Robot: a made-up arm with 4 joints.
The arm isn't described. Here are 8 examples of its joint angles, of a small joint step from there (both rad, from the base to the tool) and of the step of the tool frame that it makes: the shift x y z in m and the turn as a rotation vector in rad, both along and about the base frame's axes.
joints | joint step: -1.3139 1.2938 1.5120 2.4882 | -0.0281 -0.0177 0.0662 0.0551
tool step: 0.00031 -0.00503 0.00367 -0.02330 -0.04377 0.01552
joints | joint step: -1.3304 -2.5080 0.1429 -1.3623 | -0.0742 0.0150 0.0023 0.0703
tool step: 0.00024 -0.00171 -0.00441 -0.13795 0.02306 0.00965
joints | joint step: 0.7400 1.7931 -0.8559 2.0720 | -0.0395 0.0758 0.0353 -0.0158
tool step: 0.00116 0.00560 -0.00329 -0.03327 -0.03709 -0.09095
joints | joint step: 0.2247 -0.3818 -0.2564 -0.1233 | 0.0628 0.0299 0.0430 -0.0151
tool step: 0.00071 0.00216 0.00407 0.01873 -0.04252 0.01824
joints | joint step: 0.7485 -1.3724 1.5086 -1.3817 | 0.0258 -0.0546 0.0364 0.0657
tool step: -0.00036 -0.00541 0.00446 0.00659 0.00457 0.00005
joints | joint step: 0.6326 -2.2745 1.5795 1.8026 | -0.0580 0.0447 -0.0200 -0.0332
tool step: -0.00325 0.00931 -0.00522 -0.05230 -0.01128 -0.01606
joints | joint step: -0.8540 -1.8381 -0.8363 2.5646 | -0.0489 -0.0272 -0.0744 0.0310
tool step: -0.00108 -0.00907 0.00290 -0.08341 -0.03292 -0.09387
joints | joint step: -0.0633 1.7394 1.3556 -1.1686 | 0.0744 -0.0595 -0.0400 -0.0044
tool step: -0.00066 0.00341 0.00151 0.06725 0.06357 0.03531
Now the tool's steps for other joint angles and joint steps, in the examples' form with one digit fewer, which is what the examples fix.
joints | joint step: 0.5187 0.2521 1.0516 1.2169 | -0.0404 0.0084 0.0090 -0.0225
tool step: 0.0004 -0.0036 -0.0087 -0.0646 -0.0001 0.0091
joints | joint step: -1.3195 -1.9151 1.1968 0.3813 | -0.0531 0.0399 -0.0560 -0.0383
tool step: -0.0017 -0.0072 -0.0069 -0.0442 -0.0423 0.0066
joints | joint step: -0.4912 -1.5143 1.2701 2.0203 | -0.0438 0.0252 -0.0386 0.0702
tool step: 0.0046 -0.0042 -0.0103 -0.0733 -0.1020 -0.0338
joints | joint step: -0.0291 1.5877 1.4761 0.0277 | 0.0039 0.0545 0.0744 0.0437
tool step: 0.0035 -0.0021 0.0059 0.0195 -0.0897 -0.0473
